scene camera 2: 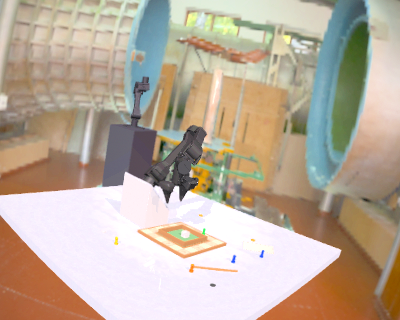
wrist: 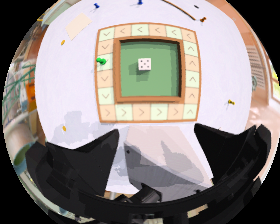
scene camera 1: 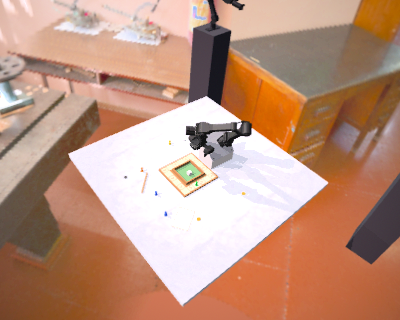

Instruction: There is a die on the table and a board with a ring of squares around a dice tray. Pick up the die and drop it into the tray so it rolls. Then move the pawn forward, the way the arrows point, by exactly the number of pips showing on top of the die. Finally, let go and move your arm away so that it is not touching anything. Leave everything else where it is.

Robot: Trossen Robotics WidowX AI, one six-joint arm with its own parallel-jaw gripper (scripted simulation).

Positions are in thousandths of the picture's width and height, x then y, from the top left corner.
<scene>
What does the gripper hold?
Nothing.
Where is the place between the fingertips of the gripper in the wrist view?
566,583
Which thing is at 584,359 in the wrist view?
A green tray.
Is the gripper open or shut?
Open.
</scene>
